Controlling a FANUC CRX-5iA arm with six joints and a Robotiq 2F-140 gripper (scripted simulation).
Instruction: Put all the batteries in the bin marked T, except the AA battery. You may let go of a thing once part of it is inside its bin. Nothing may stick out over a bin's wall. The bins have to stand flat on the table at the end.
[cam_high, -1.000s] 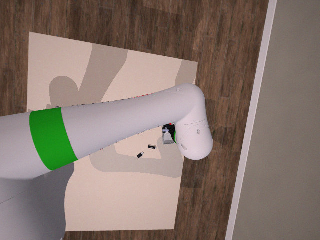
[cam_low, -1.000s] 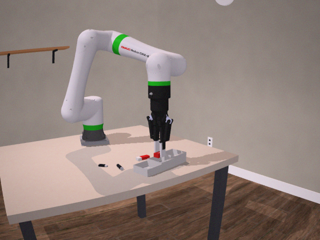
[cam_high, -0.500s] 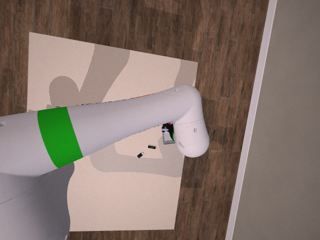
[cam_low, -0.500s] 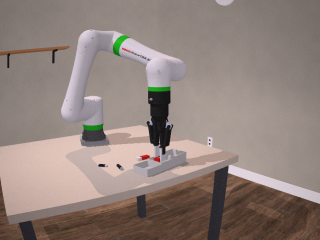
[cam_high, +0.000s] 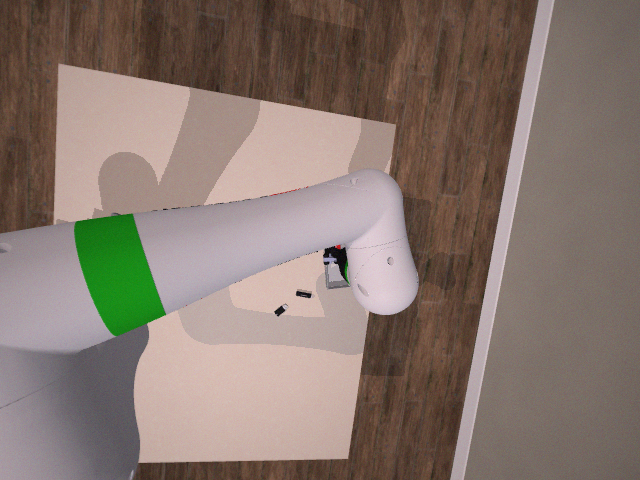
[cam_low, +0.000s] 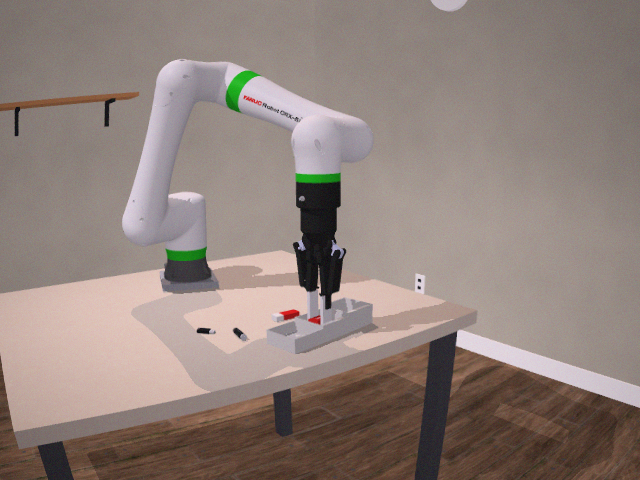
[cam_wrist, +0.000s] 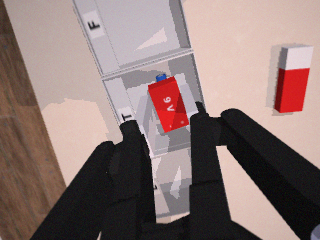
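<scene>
The red block battery is 3 cm below my hand, 1 cm to the left of it and 1 cm behind it. From my hand the other things lie so: grey bin 4 cm below, 1 cm ahead; then blue cylindrical battery 5 cm below; then green die 9 cm behind, 5 cm below, 3 cm to the left.
</scene>
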